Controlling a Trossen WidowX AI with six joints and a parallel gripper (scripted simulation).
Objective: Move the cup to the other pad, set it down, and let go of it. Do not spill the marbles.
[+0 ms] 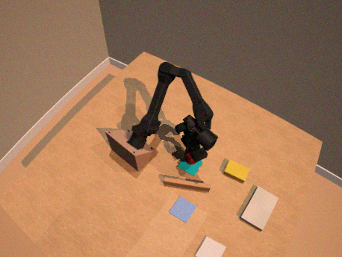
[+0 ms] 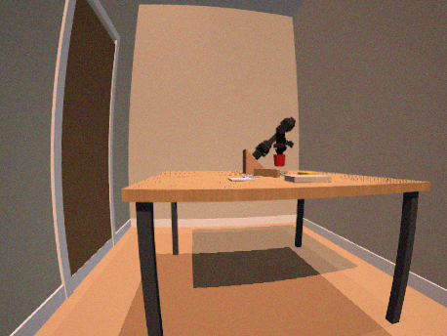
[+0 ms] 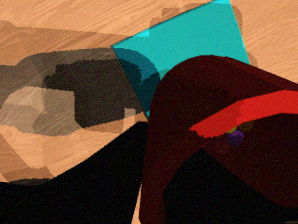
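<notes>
Right now the teal pad is 2 cm ahead of my gripper tip, 1 cm to the right of it and 10 cm below it. From my gripper tip the other things lie so: red cup (3 cm ahead, 2 cm to the right); then yellow block (24 cm ahead, 6 cm to the left, 8 cm below); then low wooden bar (7 cm ahead, 12 cm to the right, 8 cm below).
</notes>
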